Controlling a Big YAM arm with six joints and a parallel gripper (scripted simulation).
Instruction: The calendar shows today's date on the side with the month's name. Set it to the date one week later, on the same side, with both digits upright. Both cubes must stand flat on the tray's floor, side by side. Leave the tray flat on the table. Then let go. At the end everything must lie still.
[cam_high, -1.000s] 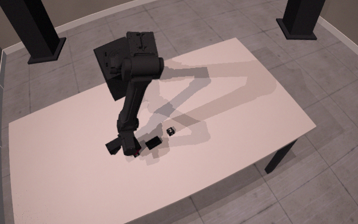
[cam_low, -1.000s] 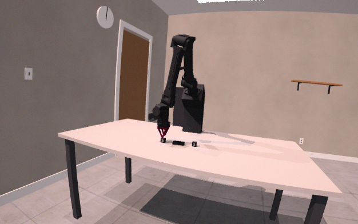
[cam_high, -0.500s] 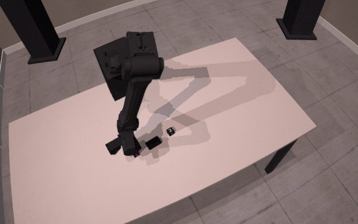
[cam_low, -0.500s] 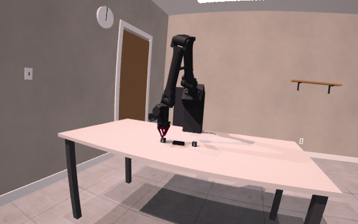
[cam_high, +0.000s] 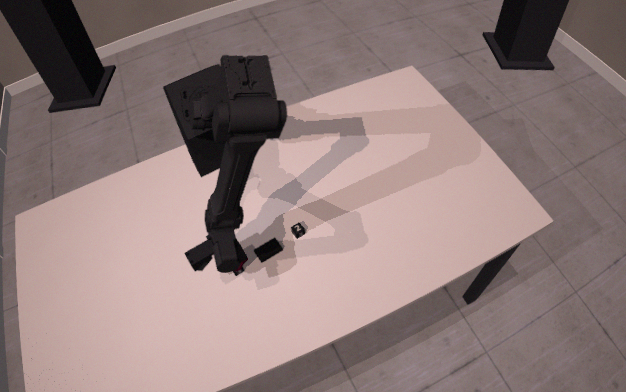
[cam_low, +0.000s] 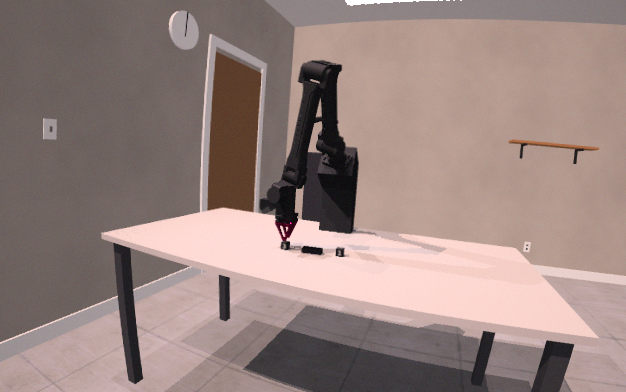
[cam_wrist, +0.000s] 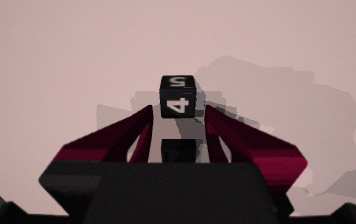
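The black calendar block is 30 mm below my hand. The rest, counted from my hand: black tray: 90 mm to the left, 60 mm behind, 40 mm below.
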